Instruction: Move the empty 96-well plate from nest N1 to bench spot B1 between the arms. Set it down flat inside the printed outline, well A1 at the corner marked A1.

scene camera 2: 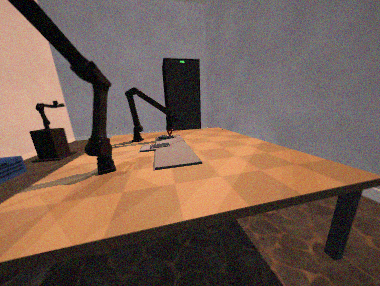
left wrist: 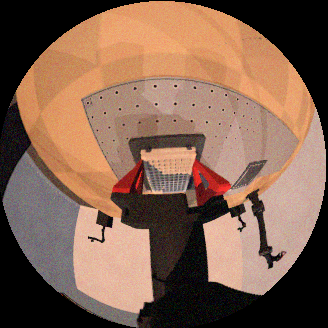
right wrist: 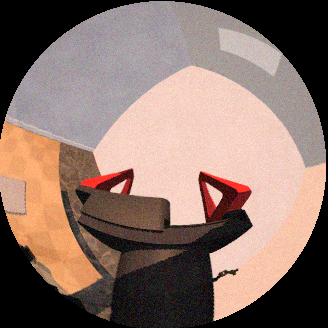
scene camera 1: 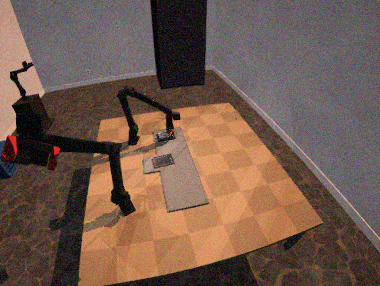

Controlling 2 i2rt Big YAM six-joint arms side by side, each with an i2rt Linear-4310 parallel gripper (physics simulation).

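Places are measured from the left arm's base along level axes (x left, y back, z up), in metres.
Pixels of known places: left gripper, fingertip midpoint: [scene camera 2: 169,135] [left wrist: 168,160] [scene camera 1: 170,134]; right gripper, fingertip midpoint: [right wrist: 166,173] [scene camera 1: 36,160]; left arm's base, origin of the base link: [scene camera 2: 137,140] [scene camera 1: 133,140]; right arm's base, origin of the base link: [scene camera 2: 106,169] [left wrist: 251,192] [scene camera 1: 126,207].
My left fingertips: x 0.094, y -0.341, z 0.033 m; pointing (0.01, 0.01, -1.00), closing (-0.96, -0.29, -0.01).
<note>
For each thing: its top centre in the pictures, then the offset to it from my left fingertips. Level surfaces: height alone.
- pale 96-well plate, middle of its top: [left wrist: 168,179] [scene camera 1: 165,134] dx -0.017, dy +0.041, dz +0.007 m
- dark nest N1, middle of its top: [left wrist: 168,176] dx -0.017, dy +0.041, dz +0.002 m
- dark printed panel, middle of its top: [left wrist: 248,176] [scene camera 1: 162,160] [scene camera 2: 159,145] dx -0.341, dy +0.001, dz -0.018 m
- checkered wooden table, its level: dz -0.033 m
The pale 96-well plate [left wrist: 169,172] [scene camera 1: 163,135] sits flat in the dark nest N1 [left wrist: 170,141]. My left gripper [left wrist: 168,160] [scene camera 1: 172,133] [scene camera 2: 170,132] is low over the nest, its red fingers against the plate's two long sides, shut on it. The lower end of the plate is hidden by the gripper body. Spot B1 shows as a dark printed panel [scene camera 1: 163,160] [scene camera 2: 160,145] [left wrist: 249,175], with no plate on it; its A1 mark is too small to read. My right gripper [right wrist: 166,173] [scene camera 1: 31,154] is wide open and empty, high at the left of scene camera 1, away from the plate.
A grey board with rows of holes [scene camera 1: 185,185] [scene camera 2: 177,157] [left wrist: 175,112] lies on the checkered wooden table [scene camera 1: 240,165] [scene camera 2: 250,165]. A tall black cabinet [scene camera 1: 180,45] [scene camera 2: 182,95] stands behind. A small arm on a dark pedestal [scene camera 2: 49,143] stands beyond the table.
</note>
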